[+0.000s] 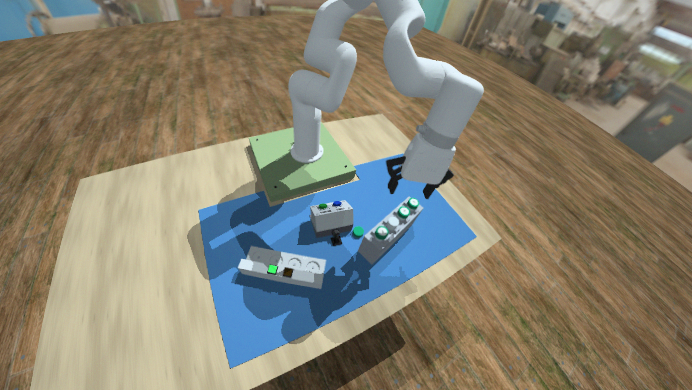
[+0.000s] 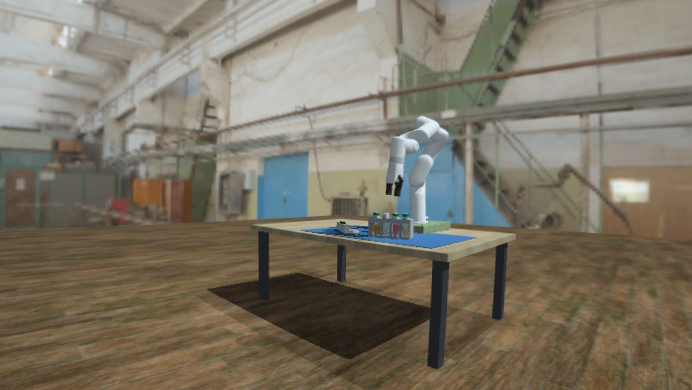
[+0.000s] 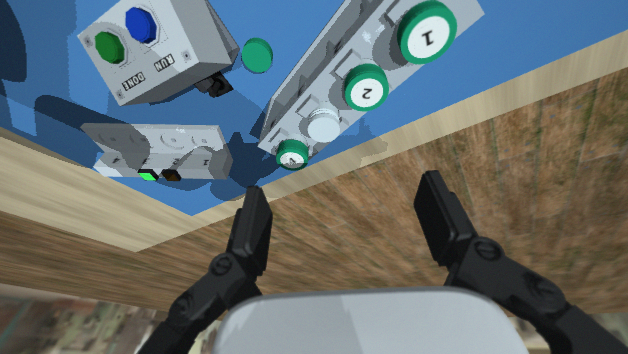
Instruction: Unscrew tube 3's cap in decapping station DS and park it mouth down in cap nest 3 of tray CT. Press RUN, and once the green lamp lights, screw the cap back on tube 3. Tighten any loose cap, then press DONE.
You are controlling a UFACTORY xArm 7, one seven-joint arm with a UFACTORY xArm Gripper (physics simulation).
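Places are measured from the arm's base along level axes (x ahead, y left, z up), in metres.
Where they show: gripper, between the fingertips: point(image 1: 408, 192) point(image 2: 392, 195) point(image 3: 340, 193); arm's base, origin of its link: point(image 1: 307, 151) point(image 2: 417, 223).
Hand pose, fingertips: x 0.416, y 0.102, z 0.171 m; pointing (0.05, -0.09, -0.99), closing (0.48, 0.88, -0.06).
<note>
Each offset is from my fingertips to the centre of the thing. "pt": to the spot under its first point.
My gripper point(image 1: 410, 192) point(image 2: 393, 193) point(image 3: 340, 193) is open and empty, above the far end of decapping station DS point(image 1: 372, 250) point(image 3: 465, 11). Tube 3 {dy -0.025, dx +0.018, dz -0.147 m} point(image 1: 393, 222) point(image 3: 324, 126) stands uncapped in the station. Its green cap {dy -0.081, dx -0.041, dz -0.203 m} point(image 1: 358, 232) point(image 3: 257, 55) lies on the mat between the station and the button box, a plain green face showing and no label visible. Cap 1 {dy +0.075, dx -0.011, dz -0.095 m} point(image 3: 427, 32), cap 2 {dy +0.025, dx +0.004, dz -0.095 m} point(image 3: 366, 89) and cap 4 {dy -0.075, dx +0.033, dz -0.095 m} point(image 3: 292, 156) sit on their tubes; their tightness cannot be told. Tray CT {dy -0.329, dx -0.026, dz -0.183 m} point(image 1: 306, 279) point(image 3: 212, 170) has empty nests. Its green lamp {dy -0.361, dx -0.014, dz -0.156 m} point(image 1: 272, 269) point(image 3: 148, 175) is bright.
The button box {dy -0.145, dx -0.110, dz -0.168 m} point(image 1: 331, 221) point(image 3: 200, 45) has a blue RUN button {dy -0.119, dx -0.128, dz -0.146 m} point(image 1: 337, 203) point(image 3: 141, 25) and a green DONE button {dy -0.163, dx -0.136, dz -0.146 m} point(image 1: 323, 206) point(image 3: 109, 47). A small black part {pt dy -0.161, dx -0.041, dz -0.186 m} point(image 1: 336, 238) point(image 3: 217, 85) is beside it. A dark amber lamp {dy -0.328, dx +0.009, dz -0.156 m} point(image 1: 288, 272) point(image 3: 171, 175) is beside the green one.
</note>
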